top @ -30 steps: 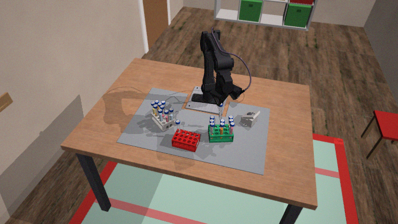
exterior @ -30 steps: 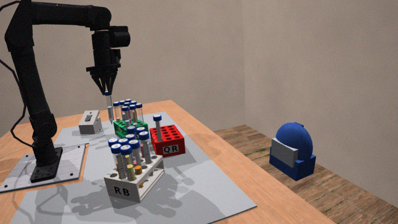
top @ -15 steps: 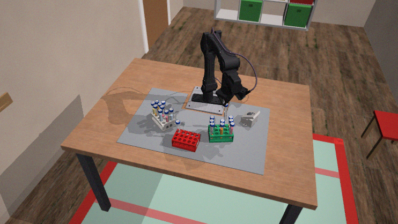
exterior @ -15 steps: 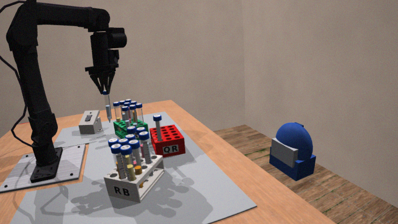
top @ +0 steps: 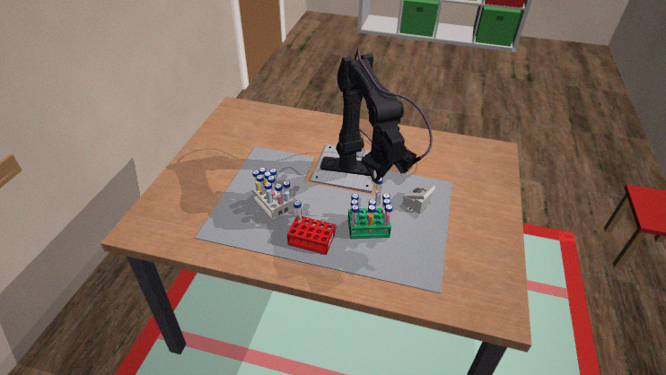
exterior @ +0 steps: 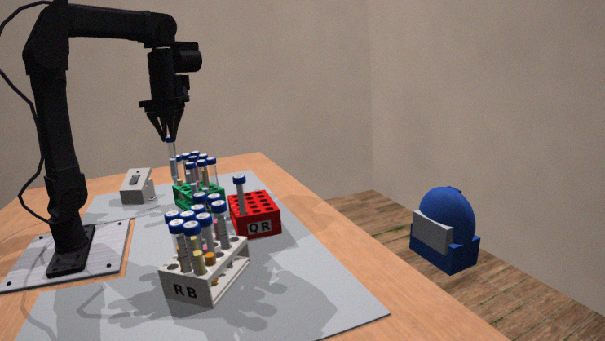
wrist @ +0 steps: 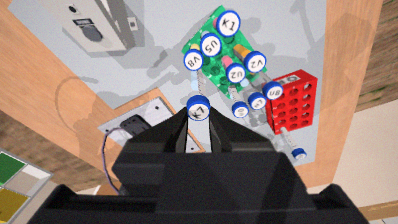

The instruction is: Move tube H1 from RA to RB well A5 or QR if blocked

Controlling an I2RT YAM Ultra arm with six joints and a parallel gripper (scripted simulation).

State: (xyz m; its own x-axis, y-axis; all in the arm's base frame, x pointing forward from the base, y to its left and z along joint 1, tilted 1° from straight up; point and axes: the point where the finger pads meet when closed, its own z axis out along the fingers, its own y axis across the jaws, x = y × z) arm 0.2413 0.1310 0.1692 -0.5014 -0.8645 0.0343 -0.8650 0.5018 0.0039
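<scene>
Right now the clear tube is 6 cm below my hand and 1 cm to the left of it. From my hand the other things lie so: red rack QR: 18 cm to the right, 15 cm below, 13 cm ahead; grey done button box: 14 cm to the left, 13 cm below, 11 cm behind; white rack RB: 34 cm to the right, 15 cm below, 1 cm ahead.
</scene>
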